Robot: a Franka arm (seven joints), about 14 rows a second.
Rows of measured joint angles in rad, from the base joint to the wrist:
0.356, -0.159, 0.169, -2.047, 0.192, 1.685, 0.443
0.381, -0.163, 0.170, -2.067, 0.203, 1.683, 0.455
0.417, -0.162, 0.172, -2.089, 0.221, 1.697, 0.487
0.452, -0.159, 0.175, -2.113, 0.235, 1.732, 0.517
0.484, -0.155, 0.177, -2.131, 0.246, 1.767, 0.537
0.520, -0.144, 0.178, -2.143, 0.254, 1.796, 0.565
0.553, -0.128, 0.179, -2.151, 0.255, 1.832, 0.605
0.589, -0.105, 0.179, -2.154, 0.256, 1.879, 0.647
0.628, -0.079, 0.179, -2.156, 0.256, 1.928, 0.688
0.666, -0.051, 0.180, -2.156, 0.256, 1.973, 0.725
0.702, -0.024, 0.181, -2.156, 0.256, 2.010, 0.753
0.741, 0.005, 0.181, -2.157, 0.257, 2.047, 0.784
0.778, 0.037, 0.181, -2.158, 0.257, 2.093, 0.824
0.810, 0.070, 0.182, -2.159, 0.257, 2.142, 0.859
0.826, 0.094, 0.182, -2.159, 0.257, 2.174, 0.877
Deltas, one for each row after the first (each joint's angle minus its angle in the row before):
0.025, -0.004, 0.001, -0.020, 0.011, -0.002, 0.012
0.036, 0.001, 0.002, -0.022, 0.018, 0.014, 0.032
0.035, 0.003, 0.003, -0.024, 0.014, 0.035, 0.030
0.032, 0.004, 0.002, -0.018, 0.011, 0.035, 0.020
0.036, 0.011, 0.001, -0.012, 0.008, 0.029, 0.028
0.033, 0.016, 0.001, -0.008, 0.001, 0.036, 0.040
0.036, 0.023, 0.000, -0.003, 0.001, 0.047, 0.042
0.039, 0.026, 0.000, -0.002, 0.000, 0.049, 0.041
0.038, 0.028, 0.001, 0.000, 0.000, 0.045, 0.037
0.036, 0.027, 0.001, 0.000, 0.000, 0.037, 0.028
0.039, 0.029, 0.000, -0.001, 0.001, 0.037, 0.031
0.037, 0.032, 0.000, -0.001, 0.000, 0.046, 0.040
0.032, 0.033, 0.001, -0.001, 0.000, 0.049, 0.035
0.016, 0.024, 0.000, 0.000, 0.000, 0.032, 0.018

